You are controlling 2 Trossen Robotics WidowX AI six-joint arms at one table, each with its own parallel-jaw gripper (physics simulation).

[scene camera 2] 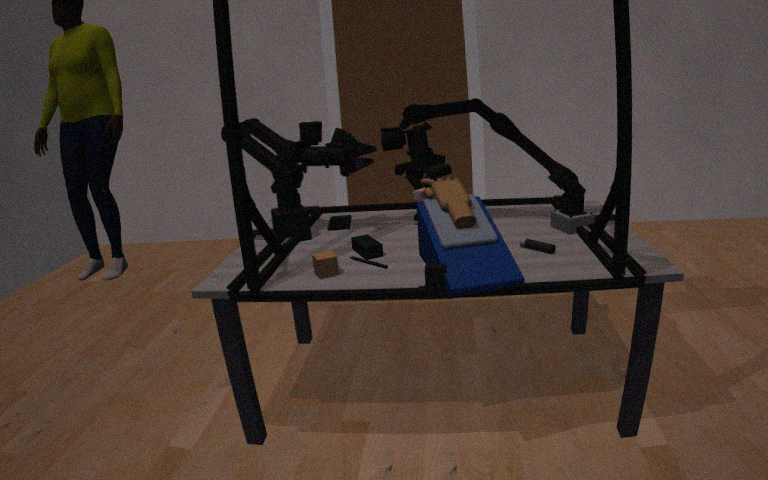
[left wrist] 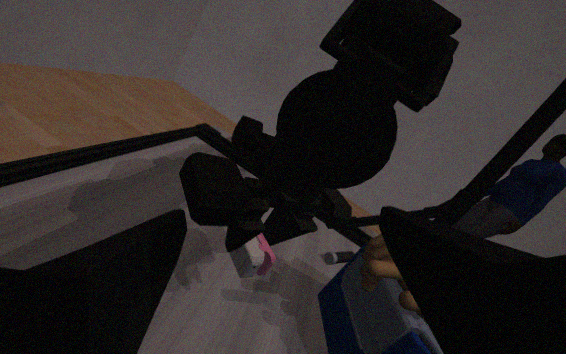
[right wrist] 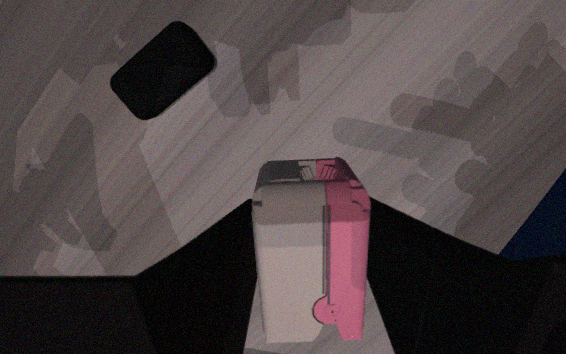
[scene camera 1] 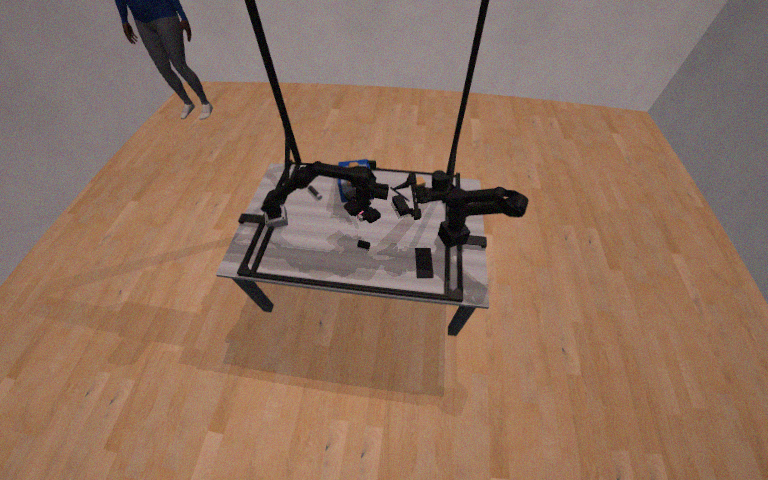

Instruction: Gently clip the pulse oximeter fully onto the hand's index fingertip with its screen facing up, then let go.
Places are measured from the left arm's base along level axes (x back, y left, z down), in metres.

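Where they show: left gripper, fingertip midpoint: point(scene camera 2: 375, 155) point(left wrist: 284, 218) point(scene camera 1: 393, 199); right gripper, fingertip midpoint: point(scene camera 2: 426, 197) point(left wrist: 241, 248) point(right wrist: 306, 208) point(scene camera 1: 362, 217); left arm's base, link origin: point(scene camera 2: 289, 209) point(scene camera 1: 455, 227); right arm's base, link origin: point(scene camera 2: 572, 212) point(scene camera 1: 274, 213).
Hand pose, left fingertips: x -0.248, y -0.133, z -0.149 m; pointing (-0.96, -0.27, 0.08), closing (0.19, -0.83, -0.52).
Observation:
Each offset is from my left fingertips to the top centre of the thing.
The white and pink pulse oximeter @[dx -0.118, dy -0.068, dz +0.109 m] point(scene camera 1: 360, 213) point(scene camera 2: 419, 194) point(left wrist: 256, 256) point(right wrist: 290, 280) is between the fingers of my right gripper point(right wrist: 306, 208), which is shut on it above the table. Its screen face cannot be made out. The tan hand point(scene camera 2: 453, 198) point(left wrist: 381, 265) rests palm down on a grey pad on the blue wedge point(scene camera 2: 481, 274) point(left wrist: 331, 305). In the left wrist view a gap shows between the oximeter and the hand's fingers. My left gripper point(scene camera 2: 372, 155) is open and empty, raised above the table, pointing toward the right gripper.
In scene camera 2 a black box @[dx +0.100, dy -0.139, dz +0.209 m] point(scene camera 2: 367, 246), a pen @[dx +0.132, dy -0.218, dz +0.235 m] point(scene camera 2: 368, 262) and a wooden cube @[dx +0.247, dy -0.233, dz +0.194 m] point(scene camera 2: 325, 264) lie left of the wedge. A dark cylinder @[dx -0.286, dy -0.396, dz +0.216 m] point(scene camera 2: 539, 246) point(left wrist: 340, 257) lies on its other side. A small black block @[dx -0.155, dy +0.020, dz +0.211 m] point(scene camera 1: 363, 244) point(right wrist: 162, 70) lies beyond the oximeter in the right wrist view.

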